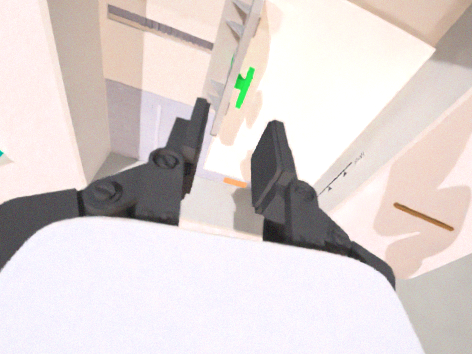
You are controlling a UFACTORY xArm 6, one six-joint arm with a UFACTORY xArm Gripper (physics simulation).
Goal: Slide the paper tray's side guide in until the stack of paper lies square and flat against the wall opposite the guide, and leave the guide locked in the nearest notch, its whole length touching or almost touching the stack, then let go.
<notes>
I see my gripper and a white paper stack.
</notes>
